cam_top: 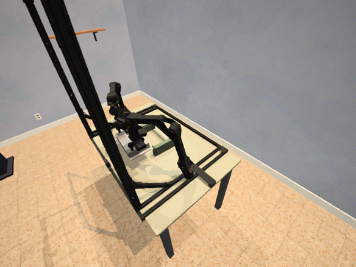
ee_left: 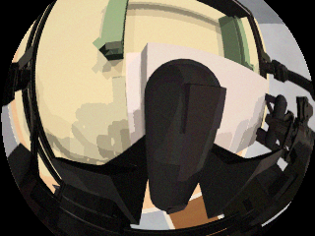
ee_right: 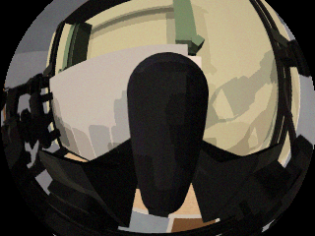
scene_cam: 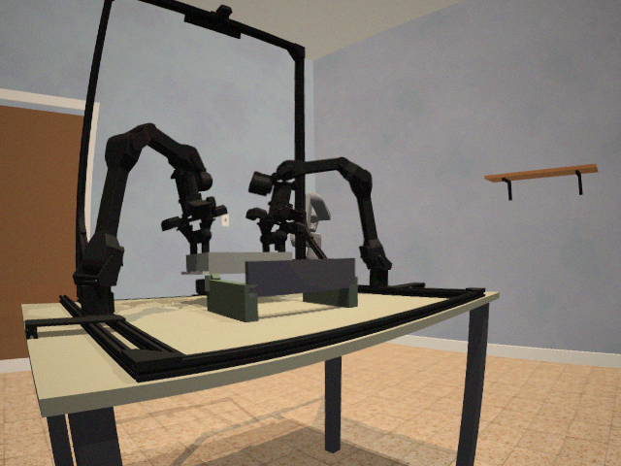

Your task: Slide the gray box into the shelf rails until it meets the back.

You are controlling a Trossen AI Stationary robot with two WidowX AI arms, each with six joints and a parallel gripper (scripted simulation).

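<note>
My right hand is 120 mm to the right of the gray box, 50 mm above it and 10 mm short of it. Round my right hand: gray back plate (290 mm ahead, 130 mm to the left, 100 mm below).
Now: the gray box 120 mm to the right of my left hand, 50 mm below it and 10 mm behind it. Also, from my left hand: gray back plate 270 mm ahead, 120 mm to the right, 100 mm below.
</note>
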